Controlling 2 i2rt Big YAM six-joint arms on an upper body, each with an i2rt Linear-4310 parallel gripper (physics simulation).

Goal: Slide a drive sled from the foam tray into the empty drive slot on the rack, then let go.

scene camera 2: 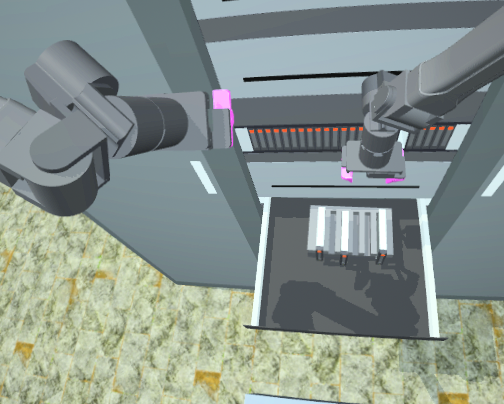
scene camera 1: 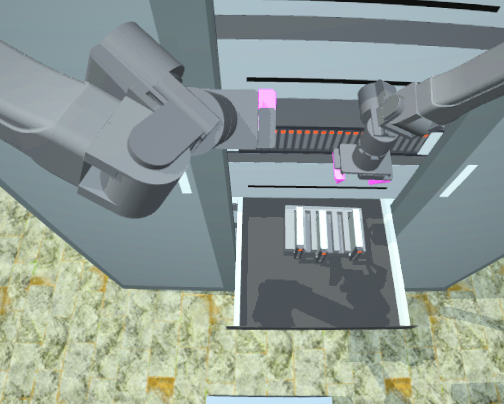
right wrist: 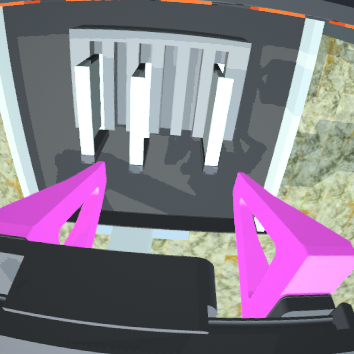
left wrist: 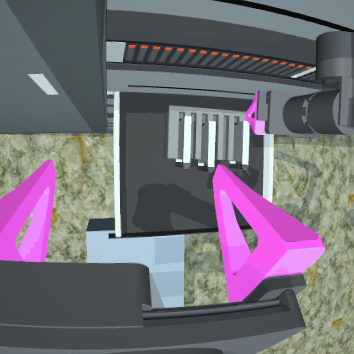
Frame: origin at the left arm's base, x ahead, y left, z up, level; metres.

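Seen in the pictures: left gripper, fingertip midpoint: (scene camera 2: 200,119) (left wrist: 136,169); right gripper, fingertip midpoint: (scene camera 2: 368,180) (scene camera 1: 353,181) (right wrist: 170,175) (left wrist: 263,117).
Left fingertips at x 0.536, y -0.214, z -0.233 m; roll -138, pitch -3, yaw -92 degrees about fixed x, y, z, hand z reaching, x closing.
A point is followed by its place in that frame.
The grey foam tray (scene camera 1: 290,235) @[x 0.576, y -0.356, z -0.747 m] (scene camera 2: 312,230) @[x 0.592, y -0.353, z -0.746 m] (left wrist: 173,135) @[x 0.592, y -0.356, z -0.746 m] (right wrist: 240,75) @[x 0.621, y -0.554, z -0.747 m] lies in the open drawer and holds three upright white drive sleds, the left sled (scene camera 1: 300,227) @[x 0.575, y -0.377, z -0.692 m] (right wrist: 85,112) @[x 0.582, y -0.377, z -0.692 m], the middle sled (scene camera 1: 323,230) @[x 0.567, y -0.435, z -0.692 m] (right wrist: 137,120) @[x 0.575, y -0.436, z -0.691 m] and the right sled (scene camera 1: 357,227) @[x 0.576, y -0.525, z -0.692 m] (right wrist: 218,125) @[x 0.576, y -0.526, z -0.691 m]. The rack's drive row (scene camera 1: 310,140) @[x 0.701, y -0.382, z -0.494 m] (scene camera 2: 300,140) @[x 0.700, y -0.332, z -0.500 m] (left wrist: 200,57) @[x 0.701, y -0.341, z -0.493 m] has a pale gap (left wrist: 304,72) @[x 0.706, y -0.559, z -0.508 m], partly hidden by the right arm in scene camera 2. My right gripper (scene camera 1: 359,181) @[x 0.616, y -0.477, z -0.529 m] (scene camera 2: 371,179) @[x 0.616, y -0.477, z -0.529 m] (right wrist: 170,175) @[x 0.616, y -0.477, z -0.529 m] is open and empty above the tray, below the drive row. My left gripper (scene camera 1: 273,120) (scene camera 2: 227,120) (left wrist: 136,169) @[x 0.536, y -0.214, z -0.233 m] is open and empty, high at the left.
The drawer's pale side walls (scene camera 1: 238,280) @[x 0.456, y -0.219, z -0.769 m] (scene camera 2: 261,280) @[x 0.459, y -0.223, z -0.780 m] and dark front edge (scene camera 1: 320,328) @[x 0.337, y -0.427, z -0.778 m] (scene camera 2: 345,332) @[x 0.339, y -0.440, z -0.764 m] frame the tray. Grey cabinet panels (scene camera 1: 210,225) @[x 0.682, y -0.116, z -0.925 m] stand on both sides. A light-blue block (left wrist: 135,250) @[x 0.038, y -0.328, z -1.507 m] is below the drawer in the left wrist view.
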